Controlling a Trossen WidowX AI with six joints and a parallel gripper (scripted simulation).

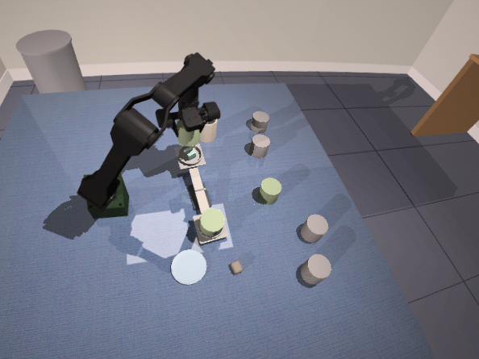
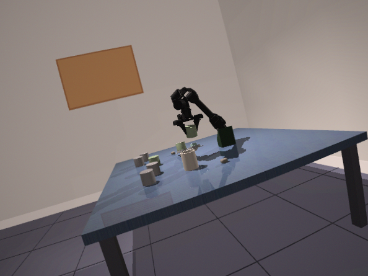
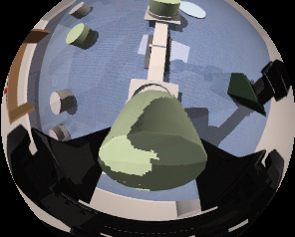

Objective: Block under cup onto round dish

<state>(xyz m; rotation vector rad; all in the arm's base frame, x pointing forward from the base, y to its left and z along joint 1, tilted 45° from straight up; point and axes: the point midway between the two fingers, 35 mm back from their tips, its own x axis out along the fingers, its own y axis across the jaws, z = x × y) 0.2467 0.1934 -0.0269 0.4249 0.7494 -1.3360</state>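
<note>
Right now my gripper tip is 8 cm above the pale green block and 1 cm to the left of it. Round my gripper tip: small balance: 14 cm below, 13 cm to the right, 4 cm ahead; then balance beam: 13 cm to the right, 13 cm below, 3 cm ahead; then beige cup: 16 cm to the left, 13 cm below, 7 cm ahead.
</note>
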